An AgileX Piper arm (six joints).
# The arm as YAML. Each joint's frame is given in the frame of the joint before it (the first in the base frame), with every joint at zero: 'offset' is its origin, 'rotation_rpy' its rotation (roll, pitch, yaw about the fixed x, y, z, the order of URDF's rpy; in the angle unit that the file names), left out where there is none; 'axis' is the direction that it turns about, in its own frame. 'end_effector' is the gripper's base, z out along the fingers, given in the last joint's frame.
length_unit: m
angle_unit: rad
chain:
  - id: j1
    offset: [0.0, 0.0, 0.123]
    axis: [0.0, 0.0, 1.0]
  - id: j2
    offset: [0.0, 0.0, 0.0]
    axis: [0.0, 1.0, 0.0]
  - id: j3
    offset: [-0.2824, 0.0, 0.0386]
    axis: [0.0, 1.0, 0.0]
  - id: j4
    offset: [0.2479, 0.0, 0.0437]
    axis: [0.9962, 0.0, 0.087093]
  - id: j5
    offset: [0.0, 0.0, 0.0]
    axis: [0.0, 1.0, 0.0]
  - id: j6
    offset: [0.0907, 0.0, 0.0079]
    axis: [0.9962, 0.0, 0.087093]
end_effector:
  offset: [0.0, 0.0, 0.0]
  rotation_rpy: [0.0, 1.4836, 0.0]
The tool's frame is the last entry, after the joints.
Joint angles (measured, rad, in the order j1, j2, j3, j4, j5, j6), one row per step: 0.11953, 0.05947, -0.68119, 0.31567, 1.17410, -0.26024; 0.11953, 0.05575, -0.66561, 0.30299, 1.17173, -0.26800; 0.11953, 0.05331, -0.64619, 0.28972, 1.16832, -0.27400; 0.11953, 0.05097, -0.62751, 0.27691, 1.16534, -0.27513; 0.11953, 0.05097, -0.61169, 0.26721, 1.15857, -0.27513; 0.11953, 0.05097, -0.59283, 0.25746, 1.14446, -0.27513; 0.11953, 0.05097, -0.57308, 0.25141, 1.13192, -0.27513; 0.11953, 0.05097, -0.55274, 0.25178, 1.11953, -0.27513; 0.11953, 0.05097, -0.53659, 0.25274, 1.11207, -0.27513; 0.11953, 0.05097, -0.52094, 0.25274, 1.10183, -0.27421; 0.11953, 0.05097, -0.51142, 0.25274, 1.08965, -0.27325; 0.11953, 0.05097, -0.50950, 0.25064, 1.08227, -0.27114; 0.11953, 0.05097, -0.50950, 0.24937, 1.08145, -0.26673; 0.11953, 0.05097, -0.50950, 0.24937, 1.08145, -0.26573; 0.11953, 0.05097, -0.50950, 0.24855, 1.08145, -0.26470; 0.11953, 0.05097, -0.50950, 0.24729, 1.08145, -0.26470
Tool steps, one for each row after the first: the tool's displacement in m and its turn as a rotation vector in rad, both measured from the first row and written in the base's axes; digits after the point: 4 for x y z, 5 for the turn. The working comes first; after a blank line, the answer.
Tool pose at each row, in the base's axes (x y z in m, rotation vector in rad; the steps are taken from these numbers as rounded here): -0.0278, 0.0229, 0.3205, -0.43634, 1.96088, 0.28295; -0.0259, 0.0221, 0.3164, -0.44134, 1.97074, 0.26470; -0.0233, 0.0213, 0.3113, -0.44459, 1.98525, 0.24750; -0.0208, 0.0205, 0.3064, -0.44357, 2.00067, 0.23374; -0.0183, 0.0200, 0.3026, -0.44067, 2.01174, 0.22380; -0.0150, 0.0195, 0.2985, -0.43557, 2.01891, 0.21334; -0.0120, 0.0192, 0.2941, -0.43168, 2.02777, 0.20745; -0.0091, 0.0195, 0.2895, -0.42842, 2.03634, 0.20922; -0.0069, 0.0197, 0.2857, -0.42666, 2.04528, 0.21164; -0.0047, 0.0199, 0.2822, -0.42291, 2.05150, 0.21305; -0.0032, 0.0200, 0.2804, -0.41817, 2.04981, 0.21344; -0.0026, 0.0198, 0.2804, -0.41356, 2.04563, 0.21158; -0.0025, 0.0197, 0.2805, -0.40880, 2.04612, 0.21264; -0.0025, 0.0197, 0.2805, -0.40778, 2.04637, 0.21325; -0.0025, 0.0196, 0.2805, -0.40673, 2.04673, 0.21289; -0.0025, 0.0195, 0.2804, -0.40672, 2.04691, 0.21138

0.0019, -0.0008, -0.0041, -0.01668, 0.00548, -0.00550; 0.0045, -0.0016, -0.0092, -0.03280, 0.01574, -0.01206; 0.0070, -0.0024, -0.0141, -0.04479, 0.02765, -0.02009; 0.0095, -0.0029, -0.0179, -0.05241, 0.03619, -0.02736; 0.0128, -0.0034, -0.0220, -0.05855, 0.04085, -0.03610; 0.0158, -0.0037, -0.0264, -0.06253, 0.04815, -0.04205; 0.0187, -0.0034, -0.0310, -0.06162, 0.05676, -0.04410; 0.0209, -0.0032, -0.0348, -0.06105, 0.06589, -0.04483; 0.0231, -0.0030, -0.0383, -0.05969, 0.07215, -0.04721; 0.0246, -0.0029, -0.0401, -0.05690, 0.07055, -0.05022; 0.0252, -0.0031, -0.0401, -0.05515, 0.06607, -0.05400; 0.0253, -0.0032, -0.0400, -0.05236, 0.06672, -0.05687; 0.0253, -0.0032, -0.0400, -0.05154, 0.06708, -0.05733; 0.0253, -0.0033, -0.0400, -0.05137, 0.06735, -0.05824; 0.0253, -0.0034, -0.0401, -0.05241, 0.06721, -0.05893
